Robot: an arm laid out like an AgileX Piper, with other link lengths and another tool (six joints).
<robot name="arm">
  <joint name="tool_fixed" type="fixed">
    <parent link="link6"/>
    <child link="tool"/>
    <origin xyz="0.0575 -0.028 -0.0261" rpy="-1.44 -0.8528 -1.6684"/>
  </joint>
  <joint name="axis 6" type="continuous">
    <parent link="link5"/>
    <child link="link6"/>
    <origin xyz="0.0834 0 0.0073" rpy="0 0 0"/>
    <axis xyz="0.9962 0 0.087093"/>
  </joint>
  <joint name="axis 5" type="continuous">
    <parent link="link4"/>
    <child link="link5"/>
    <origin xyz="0 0 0" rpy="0 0 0"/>
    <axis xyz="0 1 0"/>
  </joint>
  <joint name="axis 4" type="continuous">
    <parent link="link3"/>
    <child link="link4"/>
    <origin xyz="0.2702 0 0.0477" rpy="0 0 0"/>
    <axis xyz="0.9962 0 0.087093"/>
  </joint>
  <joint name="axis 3" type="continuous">
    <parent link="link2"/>
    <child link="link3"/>
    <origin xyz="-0.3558 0 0.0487" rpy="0 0 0"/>
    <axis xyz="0 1 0"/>
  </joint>
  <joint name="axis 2" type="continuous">
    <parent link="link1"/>
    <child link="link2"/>
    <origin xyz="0 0 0" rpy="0 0 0"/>
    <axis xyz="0 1 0"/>
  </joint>
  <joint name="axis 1" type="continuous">
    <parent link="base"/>
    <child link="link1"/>
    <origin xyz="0 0 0.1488" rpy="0 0 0"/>
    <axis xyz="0 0 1"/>
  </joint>
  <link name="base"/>
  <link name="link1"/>
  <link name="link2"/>
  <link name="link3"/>
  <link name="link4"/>
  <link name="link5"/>
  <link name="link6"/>
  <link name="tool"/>
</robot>
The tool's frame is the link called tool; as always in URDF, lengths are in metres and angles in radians. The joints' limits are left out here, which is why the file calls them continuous.
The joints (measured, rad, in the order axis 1, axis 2, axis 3, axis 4, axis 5, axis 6), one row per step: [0.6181 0.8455 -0.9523 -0.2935 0.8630 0.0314]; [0.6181 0.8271 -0.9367 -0.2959 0.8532 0.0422]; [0.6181 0.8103 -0.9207 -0.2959 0.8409 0.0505]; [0.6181 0.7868 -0.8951 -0.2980 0.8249 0.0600]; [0.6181 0.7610 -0.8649 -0.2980 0.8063 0.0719]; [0.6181 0.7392 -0.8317 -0.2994 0.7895 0.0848]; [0.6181 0.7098 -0.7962 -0.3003 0.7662 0.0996]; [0.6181 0.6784 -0.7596 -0.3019 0.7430 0.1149]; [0.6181 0.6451 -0.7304 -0.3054 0.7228 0.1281]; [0.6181 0.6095 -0.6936 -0.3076 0.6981 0.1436]
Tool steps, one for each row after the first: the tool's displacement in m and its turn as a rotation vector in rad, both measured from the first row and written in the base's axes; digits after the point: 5 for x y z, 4 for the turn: [-0.00378 -0.00245 -0.00206 0.0129 -0.0086 -0.0040]; [-0.00704 -0.00421 -0.00443 0.0261 -0.0170 -0.0052]; [-0.01150 -0.00697 -0.00891 0.0387 -0.0267 -0.0064]; [-0.01643 -0.00961 -0.01483 0.0549 -0.0347 -0.0076]; [-0.02055 -0.01187 -0.02261 0.0658 -0.0360 -0.0102]; [-0.02579 -0.01459 -0.02991 0.0851 -0.0458 -0.0115]; [-0.03129 -0.01755 -0.03758 0.1049 -0.0563 -0.0130]; [-0.03692 -0.02097 -0.04271 0.1254 -0.0736 -0.0139]; [-0.04272 -0.02409 -0.05030 0.1482 -0.0885 -0.0143]
